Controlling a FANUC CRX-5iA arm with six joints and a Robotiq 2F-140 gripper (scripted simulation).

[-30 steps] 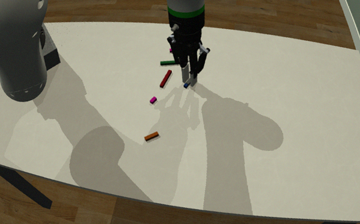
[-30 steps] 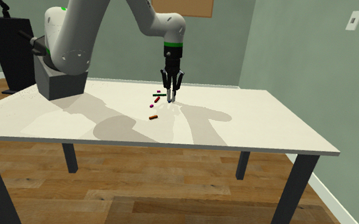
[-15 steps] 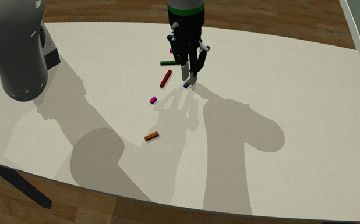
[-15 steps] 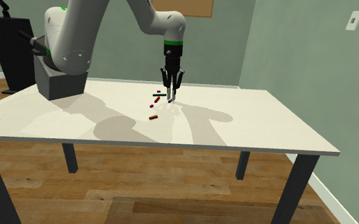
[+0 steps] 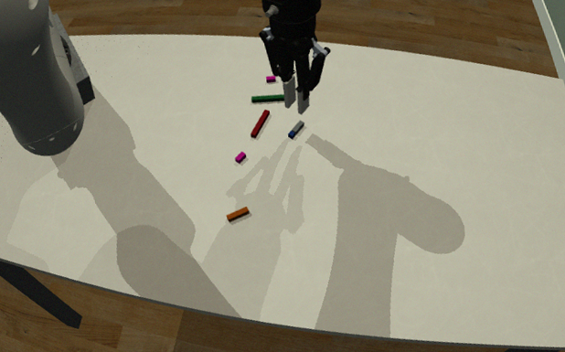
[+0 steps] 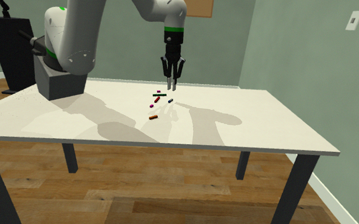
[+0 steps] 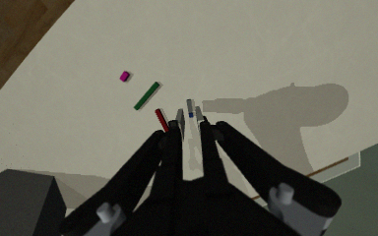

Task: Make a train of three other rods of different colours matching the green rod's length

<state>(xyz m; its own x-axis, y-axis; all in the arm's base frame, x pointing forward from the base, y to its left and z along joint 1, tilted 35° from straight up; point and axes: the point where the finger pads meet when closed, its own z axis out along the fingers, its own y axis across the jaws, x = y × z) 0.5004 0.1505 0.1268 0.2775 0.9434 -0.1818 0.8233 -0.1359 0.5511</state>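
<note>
Right now my hand is 220 mm to the left of the orange rod, 90 mm above it and 50 mm past it. Also, from my hand: grey rod: 90 mm below; then red rod: 90 mm below, 80 mm behind, 10 mm to the right; then small blue rod: 90 mm below, 20 mm to the right, 10 mm behind.
</note>
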